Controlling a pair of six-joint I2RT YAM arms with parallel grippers.
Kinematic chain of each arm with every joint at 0, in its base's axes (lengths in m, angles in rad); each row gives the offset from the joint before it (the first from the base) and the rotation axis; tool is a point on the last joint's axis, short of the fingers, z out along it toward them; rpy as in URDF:
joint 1: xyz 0 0 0.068 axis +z
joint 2: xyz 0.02 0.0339 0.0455 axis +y
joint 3: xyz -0.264 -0.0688 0 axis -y
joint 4: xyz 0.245 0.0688 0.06 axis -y
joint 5: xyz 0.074 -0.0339 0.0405 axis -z
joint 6: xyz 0.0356 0 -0.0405 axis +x
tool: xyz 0 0 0 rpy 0 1.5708 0
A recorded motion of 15 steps. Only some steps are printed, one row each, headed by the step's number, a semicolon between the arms.
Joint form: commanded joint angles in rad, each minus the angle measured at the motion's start. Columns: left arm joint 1, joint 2, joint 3, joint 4, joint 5, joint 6; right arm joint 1, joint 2, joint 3, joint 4, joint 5, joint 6.
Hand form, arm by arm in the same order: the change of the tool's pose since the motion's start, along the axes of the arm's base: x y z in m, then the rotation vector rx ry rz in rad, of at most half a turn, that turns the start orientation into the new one. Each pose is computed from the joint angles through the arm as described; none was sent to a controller.
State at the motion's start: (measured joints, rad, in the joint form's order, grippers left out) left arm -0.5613 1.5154 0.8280 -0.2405 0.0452 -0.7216; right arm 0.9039 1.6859 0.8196 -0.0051 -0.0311 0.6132
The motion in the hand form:
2: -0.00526 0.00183 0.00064 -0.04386 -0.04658 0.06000; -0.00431 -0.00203 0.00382 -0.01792 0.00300 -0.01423
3: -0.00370 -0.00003 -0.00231 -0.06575 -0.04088 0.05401; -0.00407 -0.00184 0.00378 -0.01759 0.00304 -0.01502
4: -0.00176 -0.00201 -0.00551 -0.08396 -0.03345 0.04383; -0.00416 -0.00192 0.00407 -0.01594 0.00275 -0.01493
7: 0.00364 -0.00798 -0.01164 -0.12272 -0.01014 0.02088; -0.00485 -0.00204 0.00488 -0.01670 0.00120 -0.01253
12: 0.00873 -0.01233 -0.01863 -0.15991 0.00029 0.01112; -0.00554 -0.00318 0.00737 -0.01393 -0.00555 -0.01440
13: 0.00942 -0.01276 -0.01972 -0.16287 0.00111 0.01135; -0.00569 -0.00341 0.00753 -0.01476 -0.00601 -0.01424
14: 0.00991 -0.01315 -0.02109 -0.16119 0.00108 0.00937; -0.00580 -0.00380 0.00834 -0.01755 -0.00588 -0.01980
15: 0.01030 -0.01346 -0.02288 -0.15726 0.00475 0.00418; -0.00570 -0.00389 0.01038 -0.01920 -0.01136 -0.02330
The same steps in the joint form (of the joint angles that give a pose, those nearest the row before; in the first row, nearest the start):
2: -0.0083 -0.0360 -0.0495 0.0781 -0.0333 -0.0609; 0.0090 -0.0228 -0.0018 -0.0366 0.0215 0.0124
3: -0.0083 -0.0222 -0.0527 0.1030 -0.0130 -0.0696; 0.0088 -0.0216 -0.0008 -0.0363 0.0217 0.0130
4: -0.0078 -0.0055 -0.0533 0.1247 0.0086 -0.0736; 0.0088 -0.0230 -0.0014 -0.0355 0.0210 0.0134
7: -0.0091 0.0379 -0.0416 0.1601 0.0572 -0.0854; 0.0104 -0.0269 -0.0020 -0.0386 0.0218 0.0117
12: -0.0081 0.0776 -0.0394 0.2118 0.0921 -0.1012; 0.0103 -0.0386 -0.0051 -0.0409 0.0258 0.0107
13: -0.0078 0.0831 -0.0392 0.2184 0.0943 -0.1031; 0.0103 -0.0399 -0.0056 -0.0420 0.0264 0.0100
14: -0.0080 0.0889 -0.0394 0.2231 0.0944 -0.1008; 0.0104 -0.0429 -0.0043 -0.0486 0.0312 0.0133
15: -0.0079 0.0958 -0.0387 0.2238 0.0970 -0.0956; 0.0107 -0.0481 -0.0009 -0.0552 0.0377 0.0128

